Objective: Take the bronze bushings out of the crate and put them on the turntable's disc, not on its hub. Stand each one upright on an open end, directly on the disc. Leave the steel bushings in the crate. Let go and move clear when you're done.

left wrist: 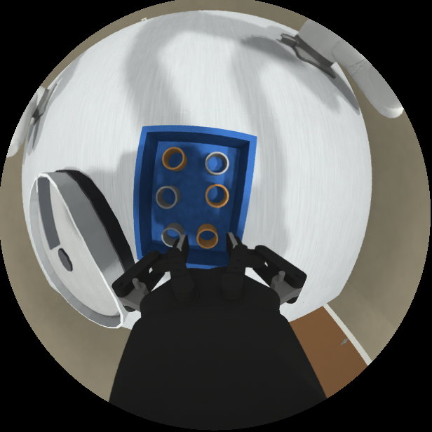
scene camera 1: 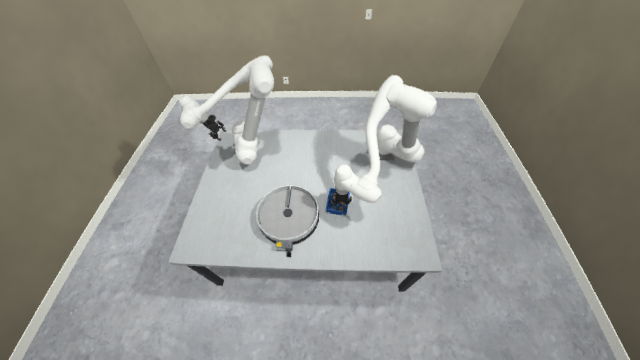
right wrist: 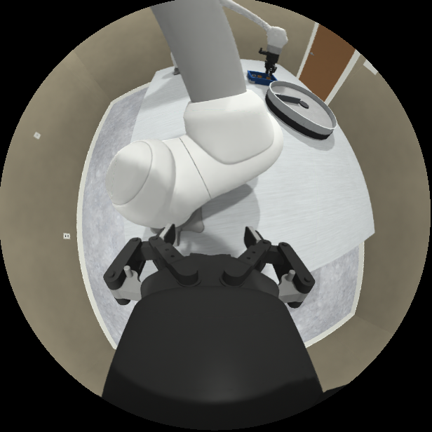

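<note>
The blue crate (scene camera 1: 329,211) (left wrist: 249,172) (right wrist: 260,81) holds three bronze bushings, at upper left (left wrist: 183,164), middle right (left wrist: 206,196) and lower right (left wrist: 207,227) in the left wrist view, and three steel bushings, at upper right (left wrist: 206,164), middle left (left wrist: 177,199) and lower left (left wrist: 163,235). All stand upright. My left gripper (scene camera 1: 342,200) (left wrist: 206,240) is open and empty over the crate, its fingertips appearing either side of the lower right bronze bushing. My right gripper (scene camera 1: 221,133) (right wrist: 209,232) is open and empty, far from the crate. The turntable's disc (scene camera 1: 275,220) (left wrist: 85,280) bears no bushings.
The turntable has a raised rim, a dark central hub (scene camera 1: 288,213) (left wrist: 65,260) (right wrist: 304,104) and a dark bar (scene camera 1: 289,196) (left wrist: 48,220) from hub towards rim. A small box with a yellow part (scene camera 1: 279,245) sits at its front. The right arm's base stands at the table's back left.
</note>
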